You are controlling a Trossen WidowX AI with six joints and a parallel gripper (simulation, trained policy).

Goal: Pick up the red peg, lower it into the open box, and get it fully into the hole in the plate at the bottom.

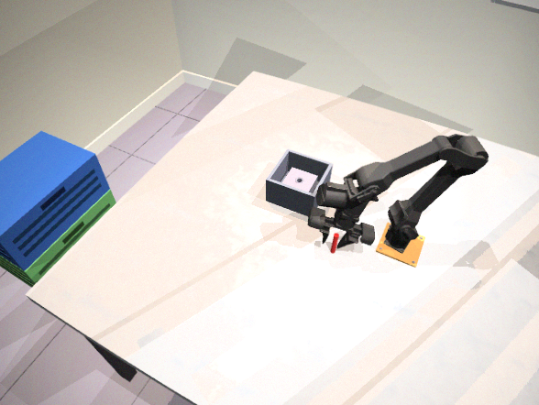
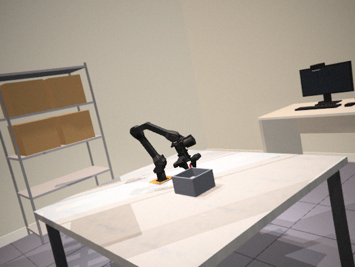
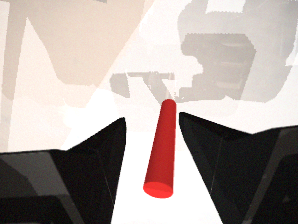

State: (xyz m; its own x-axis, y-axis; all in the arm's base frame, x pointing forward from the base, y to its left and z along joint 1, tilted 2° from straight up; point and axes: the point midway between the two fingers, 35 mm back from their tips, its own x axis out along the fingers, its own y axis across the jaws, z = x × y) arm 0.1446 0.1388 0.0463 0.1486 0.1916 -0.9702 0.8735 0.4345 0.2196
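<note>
The pale plate lies 200 mm ahead of my gripper tip, 140 mm to the right of it and 20 mm above it. The rest, counted from my gripper tip: red peg: 10 mm behind, 10 mm above; then grey box: 200 mm ahead, 140 mm to the right.
</note>
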